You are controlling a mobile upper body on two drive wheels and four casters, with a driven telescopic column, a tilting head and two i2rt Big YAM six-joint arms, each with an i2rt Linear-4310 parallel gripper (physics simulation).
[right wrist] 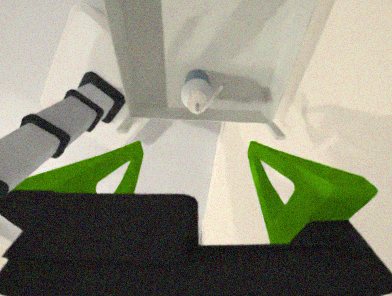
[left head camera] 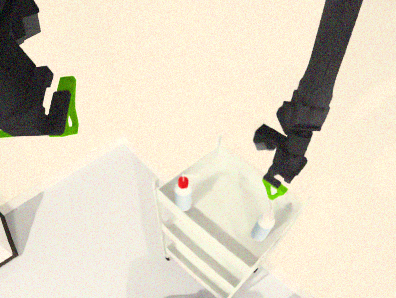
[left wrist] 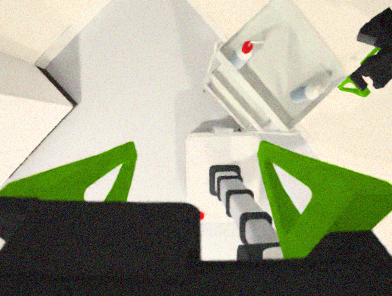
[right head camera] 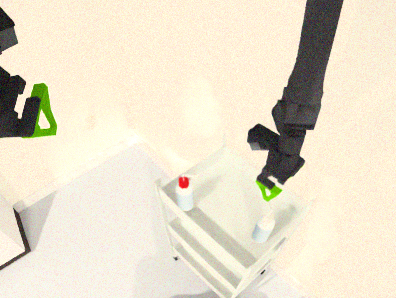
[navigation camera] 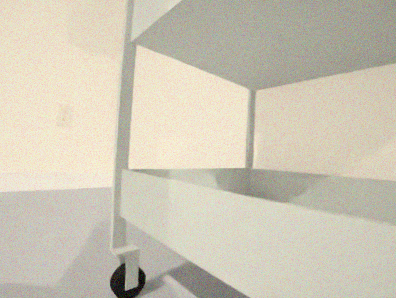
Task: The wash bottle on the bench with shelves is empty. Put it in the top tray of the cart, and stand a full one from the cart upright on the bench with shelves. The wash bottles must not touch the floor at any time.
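Places are measured from the left arm's base along level axes (x ahead, y right, z down), in centimetres.
Where they show: left gripper, fingertip midpoint: (left head camera: pixel 47 130) (left wrist: pixel 197 148) (right head camera: pixel 31 132); right gripper, fingertip midpoint: (right wrist: pixel 195 147) (left head camera: pixel 279 187) (left wrist: pixel 350 76) (right head camera: pixel 276 189).
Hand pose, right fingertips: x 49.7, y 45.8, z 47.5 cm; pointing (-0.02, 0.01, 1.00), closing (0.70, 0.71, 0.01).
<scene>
After its pixels a point has its place.
The cart (left head camera: pixel 161 215) @(x 65.7, y 11.4, z 87.4 cm) (right head camera: pixel 164 212) @(x 65.5, y 11.1, z 85.0 cm) (navigation camera: pixel 125 125) @(x 65.5, y 11.2, z 114.4 cm) stands below me with two wash bottles upright in its top tray. The red-capped bottle (left head camera: pixel 183 197) @(x 60.2, y 20.3, z 65.7 cm) (right head camera: pixel 185 197) @(x 60.2, y 20.7, z 65.9 cm) (left wrist: pixel 243 57) @(x 60.8, y 19.7, z 63.9 cm) is near the tray's left corner. The white-capped bottle (left head camera: pixel 262 228) @(x 46.6, y 45.1, z 65.4 cm) (right head camera: pixel 263 230) @(x 46.4, y 45.6, z 65.3 cm) (left wrist: pixel 302 94) @(x 48.1, y 43.8, z 66.2 cm) (right wrist: pixel 196 92) @(x 50.0, y 45.4, z 61.4 cm) is near the right side. My right gripper (left head camera: pixel 275 190) @(x 49.7, y 45.8, z 47.5 cm) (right head camera: pixel 270 191) @(x 49.7, y 45.8, z 47.5 cm) (right wrist: pixel 195 147) @(x 49.7, y 45.8, z 47.5 cm) is open and empty, above and near the white-capped bottle, not touching it. My left gripper (left wrist: pixel 197 148) @(x 34.1, y 0.8, z 13.8 cm) is open and empty, high at the left. The bench with shelves cannot be made out.
A white block with a dark lower edge (left head camera: pixel 6 245) @(x 57.6, y -90.7, z 125.2 cm) (right head camera: pixel 10 240) @(x 53.3, y -88.5, z 114.6 cm) (left wrist: pixel 30 125) @(x 40.4, y -103.2, z 109.1 cm) stands at the left. My own base (left wrist: pixel 200 170) @(x 7.1, y 6.0, z 115.0 cm) and column (left wrist: pixel 257 227) @(x 4.0, y 20.7, z 50.6 cm) show below the cart in the left wrist view. Walls rise behind the cart. A black caster (navigation camera: pixel 127 281) @(x 64.6, y 12.8, z 137.6 cm) carries it.
</scene>
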